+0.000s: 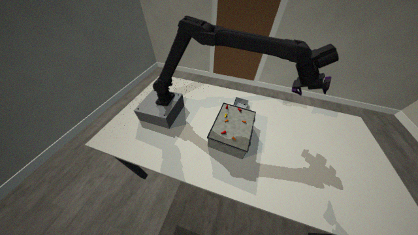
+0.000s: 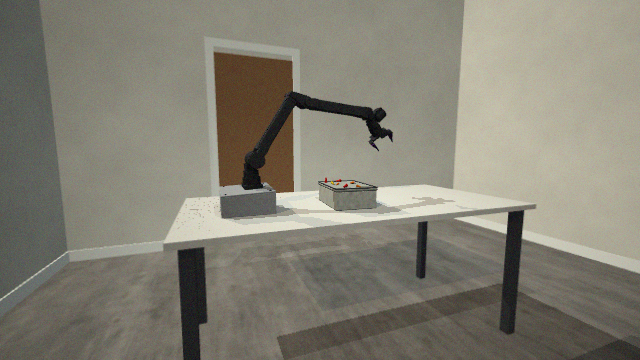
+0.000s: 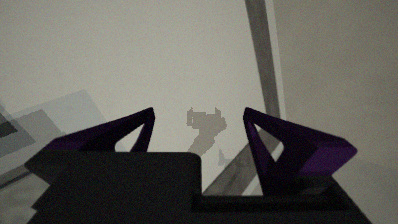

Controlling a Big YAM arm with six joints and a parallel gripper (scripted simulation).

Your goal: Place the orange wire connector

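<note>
Now: the tool case 340 mm behind my hand, 130 mm to the right of it and 240 mm below it. The rest, counted from my hand: yellow wire connector (400 mm behind, 90 mm to the right, 200 mm below).
</note>
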